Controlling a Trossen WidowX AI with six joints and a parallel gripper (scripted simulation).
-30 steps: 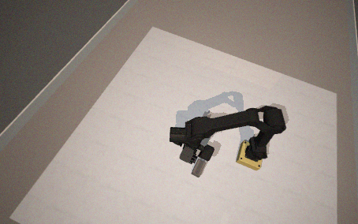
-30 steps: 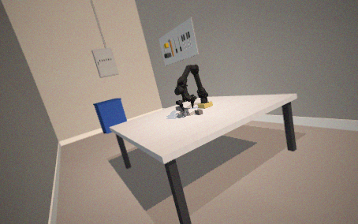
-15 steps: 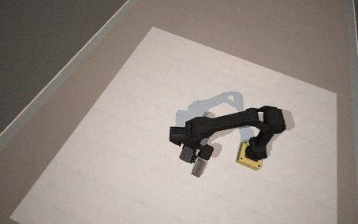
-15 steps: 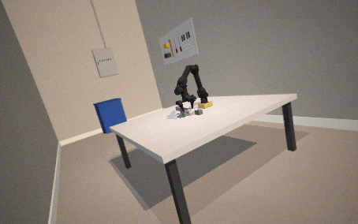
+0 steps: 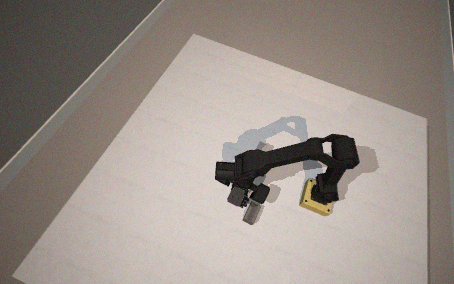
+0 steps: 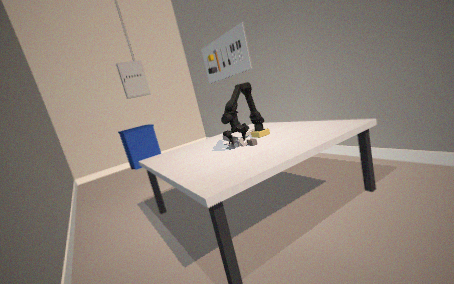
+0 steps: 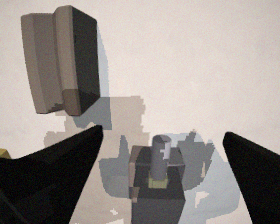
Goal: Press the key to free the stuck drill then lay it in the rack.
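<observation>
Now: the drill 60 mm to the right of my gripper tip, 10 mm behind it and 10 mm above it. Also, from my gripper tip: grey fixture: 120 mm to the right, 20 mm behind, 10 mm above.
</observation>
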